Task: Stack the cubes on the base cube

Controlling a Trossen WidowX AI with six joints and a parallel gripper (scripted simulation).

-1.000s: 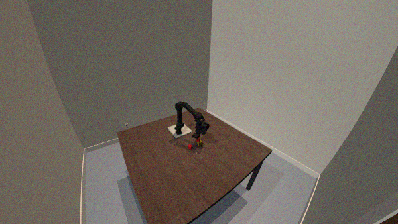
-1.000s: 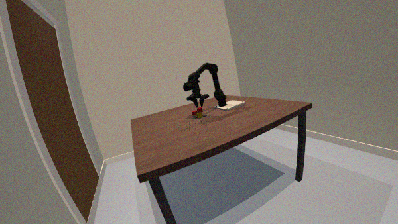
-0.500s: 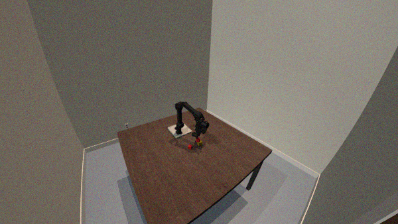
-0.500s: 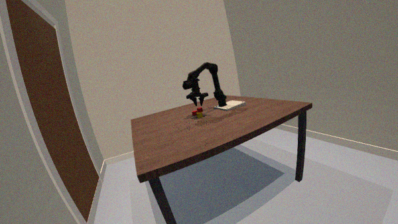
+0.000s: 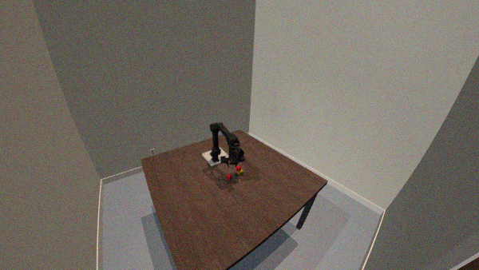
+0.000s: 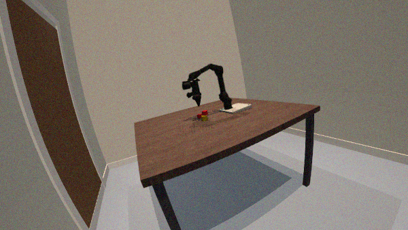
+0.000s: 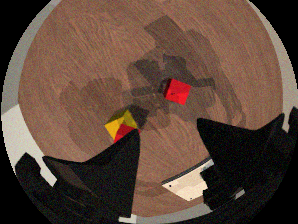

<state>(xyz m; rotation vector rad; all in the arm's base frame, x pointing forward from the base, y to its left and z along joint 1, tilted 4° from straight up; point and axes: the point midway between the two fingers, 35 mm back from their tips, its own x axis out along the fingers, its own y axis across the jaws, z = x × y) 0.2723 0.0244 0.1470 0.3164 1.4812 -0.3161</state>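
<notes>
The red cube lies 1 cm behind my gripper tip, 7 cm to the left of it and 6 cm below it. The rest, counted from my gripper tip: yellow base cube 8 cm to the left, 9 cm below.
</notes>
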